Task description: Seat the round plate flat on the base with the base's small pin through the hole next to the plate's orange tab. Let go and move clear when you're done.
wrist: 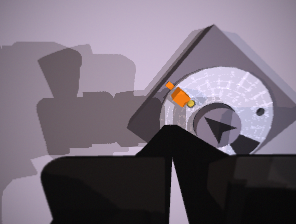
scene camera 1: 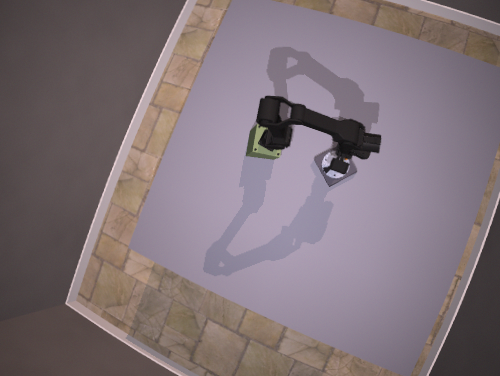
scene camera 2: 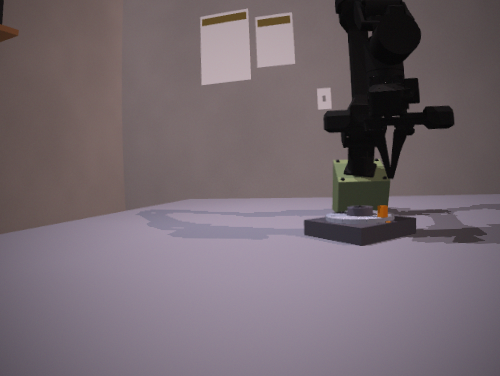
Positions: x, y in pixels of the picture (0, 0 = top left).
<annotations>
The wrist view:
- my gripper: 170, 131
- round plate: 244, 93
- grey central hub: 217, 124
</annotations>
